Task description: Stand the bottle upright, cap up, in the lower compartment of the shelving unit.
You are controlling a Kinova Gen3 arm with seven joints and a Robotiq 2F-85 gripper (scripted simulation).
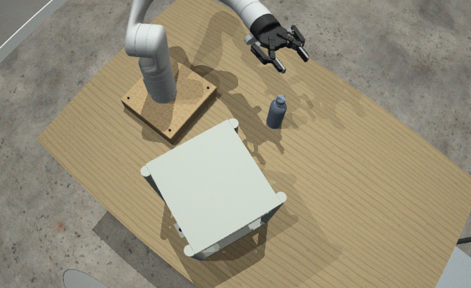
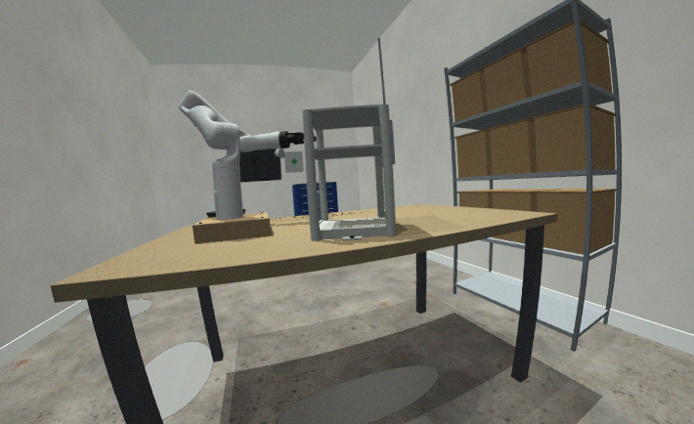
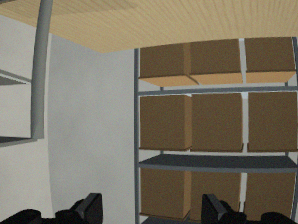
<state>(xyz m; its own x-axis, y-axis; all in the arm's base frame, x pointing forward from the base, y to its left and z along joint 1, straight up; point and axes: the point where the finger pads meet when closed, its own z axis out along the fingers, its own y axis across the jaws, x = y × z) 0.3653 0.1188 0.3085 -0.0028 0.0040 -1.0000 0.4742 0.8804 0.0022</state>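
Now: the blue-grey bottle 26 cm below my hand. From my hand the other things lie so: grey shelving unit 1 cm behind, 36 cm to the right, 19 cm below.
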